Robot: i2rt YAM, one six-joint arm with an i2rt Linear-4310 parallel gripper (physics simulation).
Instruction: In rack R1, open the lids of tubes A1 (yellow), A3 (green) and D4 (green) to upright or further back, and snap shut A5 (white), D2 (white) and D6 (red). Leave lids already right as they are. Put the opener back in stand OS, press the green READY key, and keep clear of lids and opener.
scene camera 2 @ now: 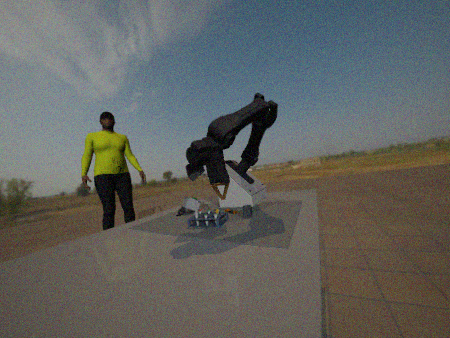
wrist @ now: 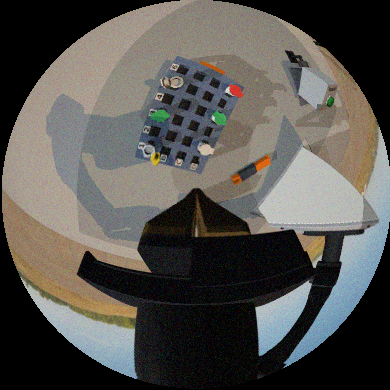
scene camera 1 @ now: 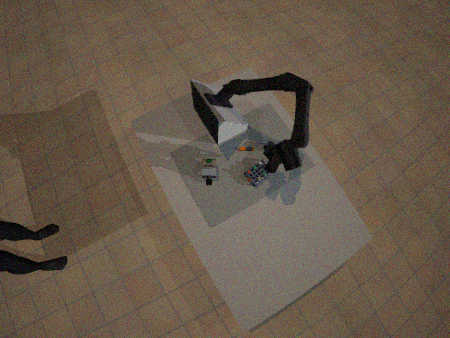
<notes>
My gripper is shut, holding nothing. Also in view: a box with green button.
</notes>
